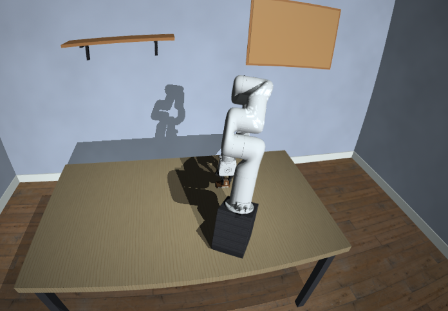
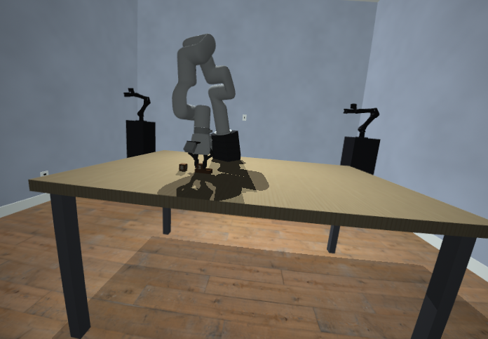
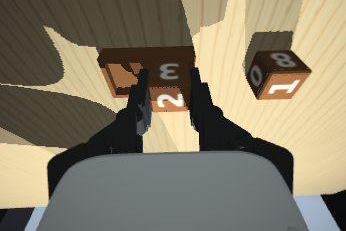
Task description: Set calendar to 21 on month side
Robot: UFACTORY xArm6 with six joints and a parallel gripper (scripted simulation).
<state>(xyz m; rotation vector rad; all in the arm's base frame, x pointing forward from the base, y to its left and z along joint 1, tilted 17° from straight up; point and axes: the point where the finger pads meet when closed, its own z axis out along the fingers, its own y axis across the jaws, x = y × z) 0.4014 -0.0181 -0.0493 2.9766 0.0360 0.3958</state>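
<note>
Right now my hand is 3 cm above the brown wooden tray and 2 cm to the right of it.
</note>
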